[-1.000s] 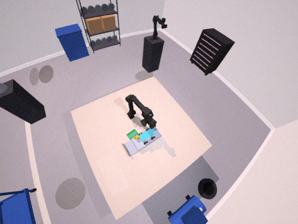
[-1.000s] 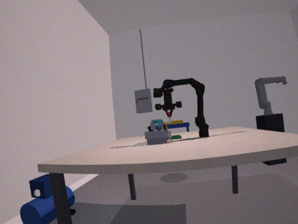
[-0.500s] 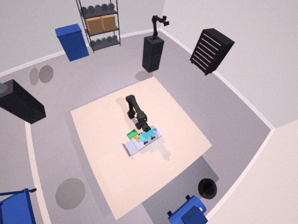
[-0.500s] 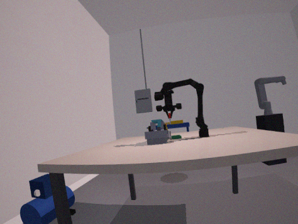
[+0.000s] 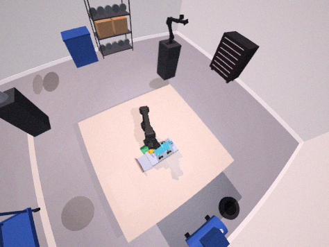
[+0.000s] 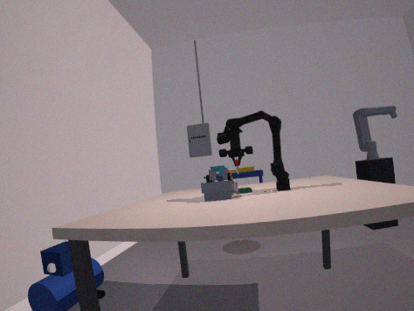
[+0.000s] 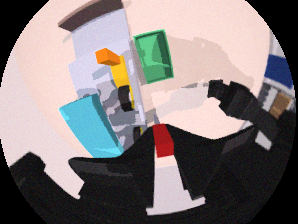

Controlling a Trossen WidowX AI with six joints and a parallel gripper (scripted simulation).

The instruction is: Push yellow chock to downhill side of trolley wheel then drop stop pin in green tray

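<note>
Now: gripper tip 70 mm to the left of the yellow chock, 70 mm above it and 50 mm short of it. Also, from my gripper tip: cyan trolley 100 mm ahead, 40 mm below, 20 mm to the left; then red-headed stop pin right at my gripper tip.
</note>
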